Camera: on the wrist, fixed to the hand. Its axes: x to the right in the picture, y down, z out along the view.
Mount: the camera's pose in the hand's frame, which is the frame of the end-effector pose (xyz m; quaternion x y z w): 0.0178 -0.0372 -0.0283 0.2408 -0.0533 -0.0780 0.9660
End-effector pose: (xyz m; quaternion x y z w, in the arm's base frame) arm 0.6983 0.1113 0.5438 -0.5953 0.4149 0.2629 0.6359
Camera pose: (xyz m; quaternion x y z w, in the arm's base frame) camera 0.7323 0.0752 0.5504 -0.4403 0.3838 0.1362 0.8002
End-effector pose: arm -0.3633 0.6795 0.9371 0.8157 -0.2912 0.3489 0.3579
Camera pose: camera -0.3361 0.7191 0.9509 0.9154 -0.1527 0.3358 0.1610
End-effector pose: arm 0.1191 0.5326 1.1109 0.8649 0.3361 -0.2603 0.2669
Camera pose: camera 0.1113 0.5820 1.1095 0.8596 0.3152 -0.3993 0.0472
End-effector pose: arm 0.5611 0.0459 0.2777 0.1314 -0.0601 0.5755 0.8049
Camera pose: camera 0.6005 0.0588 0.2497 0.3561 0.0479 0.5006 0.7876
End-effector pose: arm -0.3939 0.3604 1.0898 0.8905 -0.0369 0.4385 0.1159
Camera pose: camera -0.3986 0.4039 1.1140 -0.9143 -0.1332 -0.3759 0.0702
